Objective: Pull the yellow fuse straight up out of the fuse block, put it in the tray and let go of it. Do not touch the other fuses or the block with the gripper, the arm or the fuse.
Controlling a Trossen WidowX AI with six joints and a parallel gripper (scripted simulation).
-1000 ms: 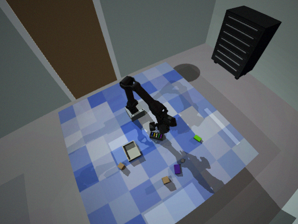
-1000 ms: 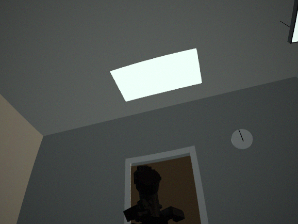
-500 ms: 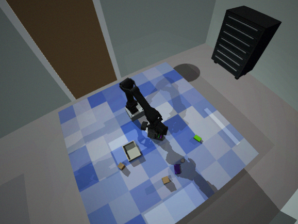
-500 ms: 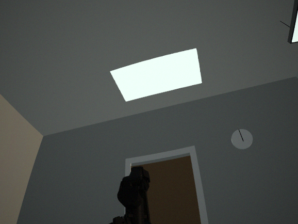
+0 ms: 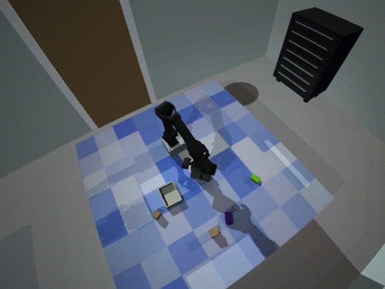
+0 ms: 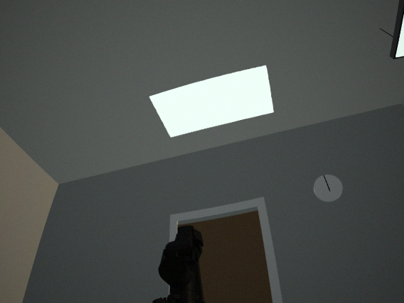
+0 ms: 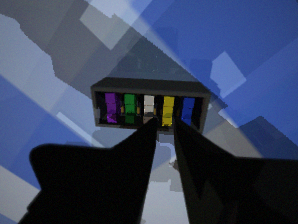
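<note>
The yellow fuse lies 4 cm below my gripper tip. The rest, counted from my gripper tip: blue fuse 2 cm behind, 1 cm to the right, 4 cm below; then white fuse 1 cm ahead, 1 cm to the left, 4 cm below; then green fuse 2 cm ahead, 2 cm to the left, 4 cm below.
</note>
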